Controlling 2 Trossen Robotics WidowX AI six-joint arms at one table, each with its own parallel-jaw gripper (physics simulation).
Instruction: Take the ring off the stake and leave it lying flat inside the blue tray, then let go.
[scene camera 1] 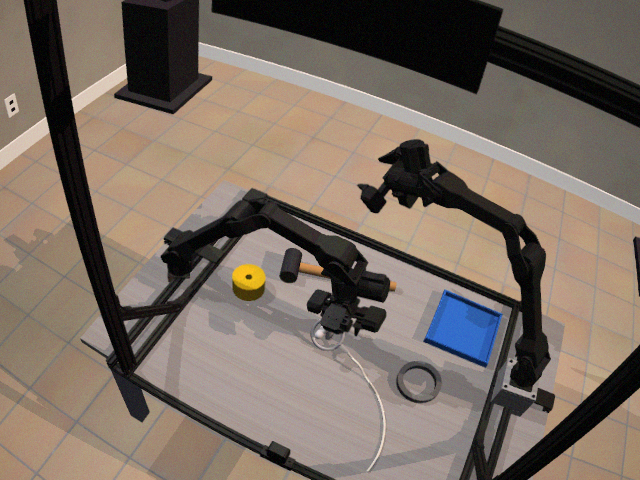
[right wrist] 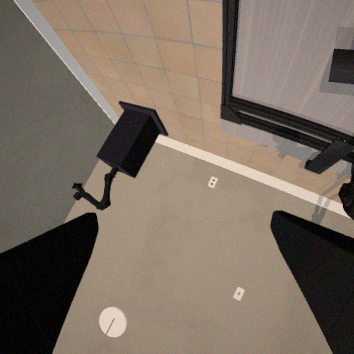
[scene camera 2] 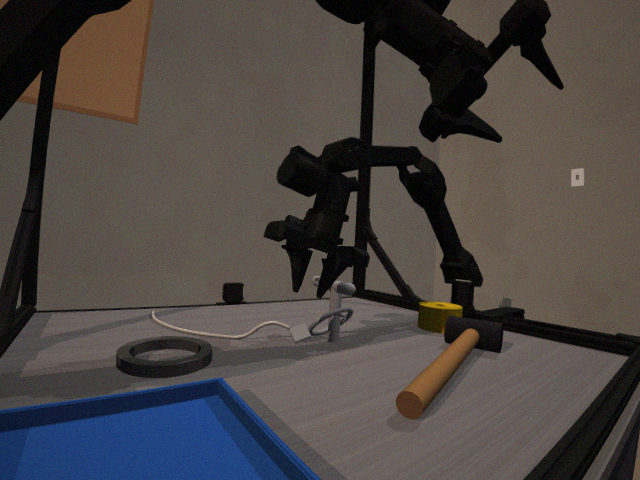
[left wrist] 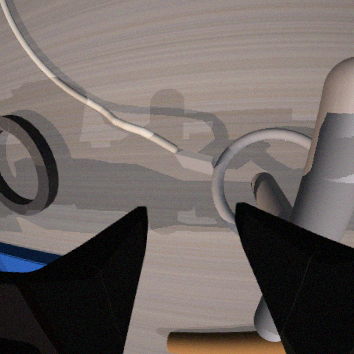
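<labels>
There's a wooden-handled hammer sitting on the table, and a yellow spool resting on the table too. As for the right gripper, it's open and holds nothing.
</labels>
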